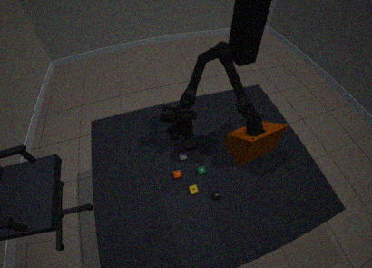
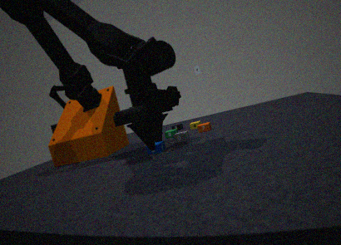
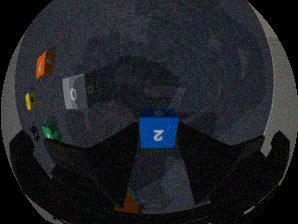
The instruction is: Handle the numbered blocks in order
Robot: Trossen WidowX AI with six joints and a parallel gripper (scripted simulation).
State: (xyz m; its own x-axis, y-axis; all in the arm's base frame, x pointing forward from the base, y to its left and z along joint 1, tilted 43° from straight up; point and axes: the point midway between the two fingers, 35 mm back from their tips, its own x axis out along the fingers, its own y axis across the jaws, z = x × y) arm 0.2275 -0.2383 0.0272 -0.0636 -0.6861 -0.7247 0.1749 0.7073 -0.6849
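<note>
Now: the black block 1 cm ahead of my gripper tip and 30 cm to the left of it. The rest, counted from my gripper tip: blue block right at my gripper tip; then green block 1 cm ahead, 17 cm to the left; then grey block 5 cm ahead, 7 cm to the left.
</note>
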